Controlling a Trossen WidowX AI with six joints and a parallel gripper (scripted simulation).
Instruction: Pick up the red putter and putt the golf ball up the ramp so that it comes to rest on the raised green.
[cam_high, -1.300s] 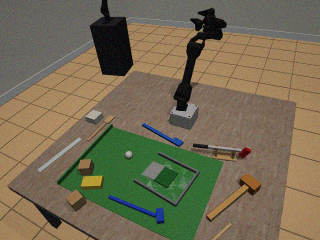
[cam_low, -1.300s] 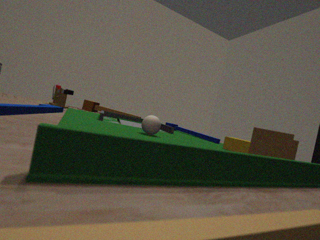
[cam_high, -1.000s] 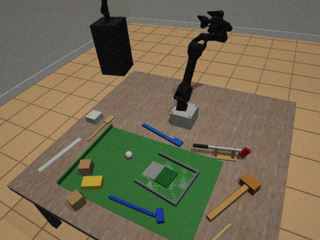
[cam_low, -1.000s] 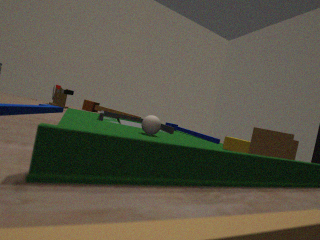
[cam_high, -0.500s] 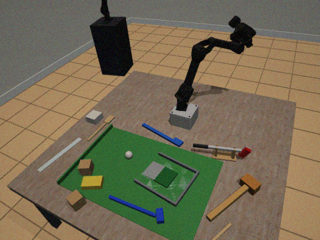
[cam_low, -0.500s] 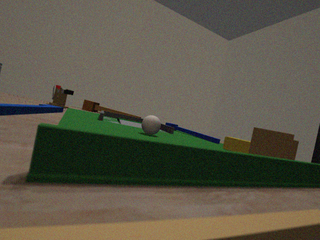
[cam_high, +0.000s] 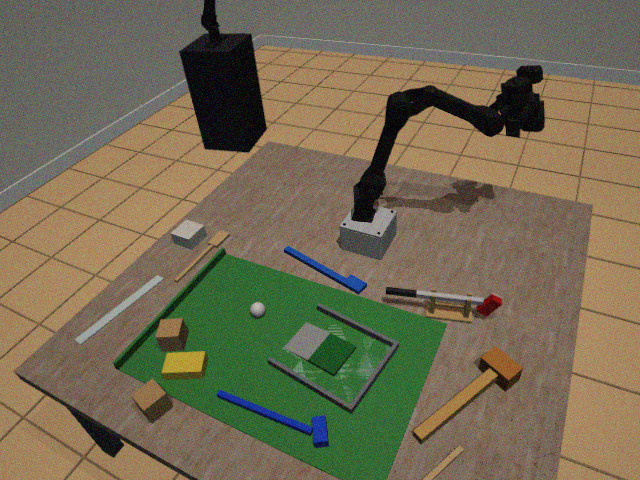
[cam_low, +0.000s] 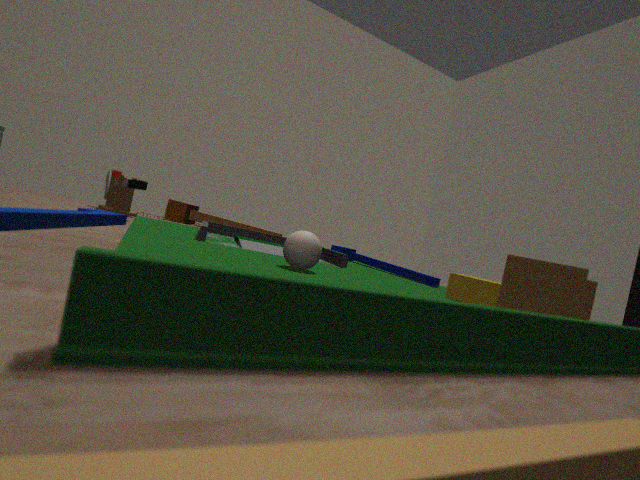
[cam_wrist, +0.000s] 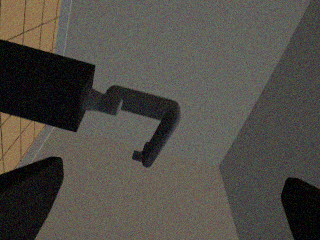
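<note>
The red putter is 53 cm ahead of my gripper tip, 20 cm to the right of it and 36 cm below it. Round my gripper tip: green mat 74 cm ahead, 59 cm to the right, 42 cm below; white block 39 cm ahead, 104 cm to the right, 40 cm below; white golf ball 65 cm ahead, 69 cm to the right, 40 cm below.
</note>
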